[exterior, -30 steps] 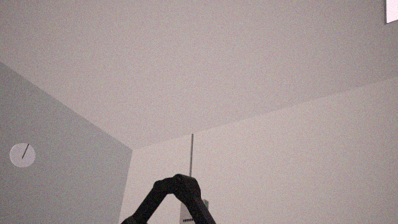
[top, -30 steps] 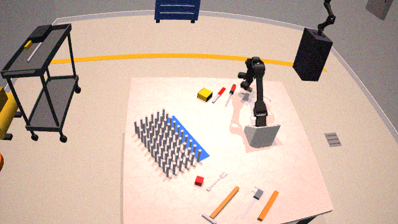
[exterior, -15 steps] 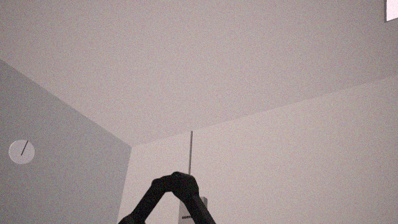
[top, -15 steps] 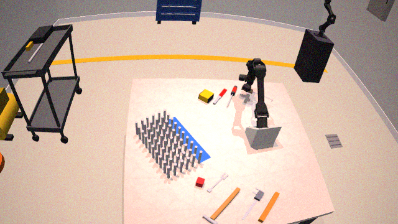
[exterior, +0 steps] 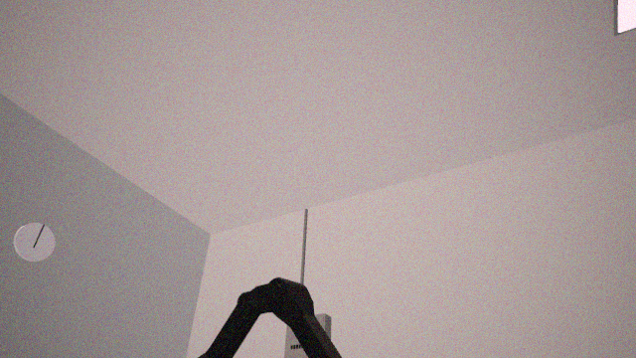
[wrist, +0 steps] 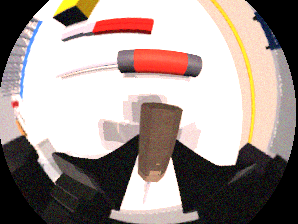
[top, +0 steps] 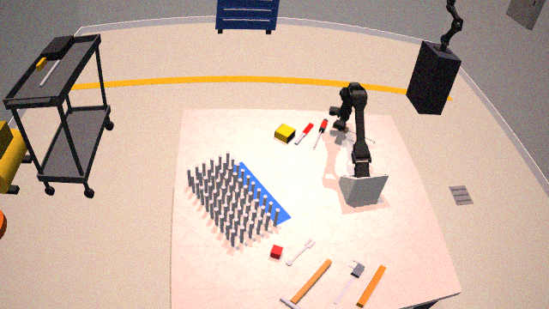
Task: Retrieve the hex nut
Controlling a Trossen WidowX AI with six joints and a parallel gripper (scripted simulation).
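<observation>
The brown-handled screwdriver is 90 mm behind my gripper tip and 60 mm to the left of it. Also, from my gripper tip: blue taped strip: 510 mm ahead, 380 mm to the left, 30 mm below; then yellow block: 310 mm ahead, 10 mm to the left, 10 mm below; then fork-ended tool: 730 mm to the left, 390 mm ahead, 30 mm below.
</observation>
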